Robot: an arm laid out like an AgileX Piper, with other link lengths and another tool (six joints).
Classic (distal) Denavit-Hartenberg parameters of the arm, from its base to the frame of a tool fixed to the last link. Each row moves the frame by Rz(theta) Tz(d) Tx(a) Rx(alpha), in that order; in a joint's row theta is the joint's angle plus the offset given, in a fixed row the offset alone. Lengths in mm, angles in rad.
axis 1: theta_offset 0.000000  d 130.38  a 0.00  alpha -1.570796
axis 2: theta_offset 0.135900  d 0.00  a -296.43  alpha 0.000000
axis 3: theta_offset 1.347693  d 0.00  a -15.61  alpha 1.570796
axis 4: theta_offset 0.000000  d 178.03  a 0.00  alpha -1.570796
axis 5: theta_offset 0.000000  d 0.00  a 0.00  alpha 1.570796
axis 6: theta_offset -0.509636  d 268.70  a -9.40  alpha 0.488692
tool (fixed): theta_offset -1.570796  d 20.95  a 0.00  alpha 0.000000
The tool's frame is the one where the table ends.
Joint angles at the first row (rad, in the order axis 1, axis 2, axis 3, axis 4, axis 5, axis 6):
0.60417 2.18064 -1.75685 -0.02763 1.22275 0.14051
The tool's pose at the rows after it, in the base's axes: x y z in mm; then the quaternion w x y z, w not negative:
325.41, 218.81, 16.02, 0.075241, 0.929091, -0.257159, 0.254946
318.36, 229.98, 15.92, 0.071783, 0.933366, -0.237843, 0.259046
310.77, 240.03, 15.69, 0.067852, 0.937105, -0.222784, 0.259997
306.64, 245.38, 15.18, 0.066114, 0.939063, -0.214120, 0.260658
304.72, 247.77, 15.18, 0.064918, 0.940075, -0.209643, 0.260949
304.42, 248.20, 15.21, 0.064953, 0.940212, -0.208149, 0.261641
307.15, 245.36, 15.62, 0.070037, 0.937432, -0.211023, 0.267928
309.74, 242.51, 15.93, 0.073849, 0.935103, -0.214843, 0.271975
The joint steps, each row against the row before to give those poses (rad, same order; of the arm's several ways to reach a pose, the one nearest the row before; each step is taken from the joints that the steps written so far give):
0.03785 0.00851 -0.00912 -0.02444 0.00194 0.00000
0.03821 0.00153 -0.00194 -0.00689 0.00001 0.00000
0.03208 0.00060 -0.00002 0.00000 0.00002 0.00002
0.01780 0.00169 -0.00072 -0.00089 0.00000 -0.00001
0.00775 -0.00001 0.00002 0.00000 -0.00001 -0.00175
0.00241 0.00001 -0.00001 -0.00161 0.00000 0.00000
0.00198 0.00000 -0.00001 -0.01704 0.00002 0.01606
-0.00187 0.00000 0.00001 -0.01125 -0.00001 0.01151

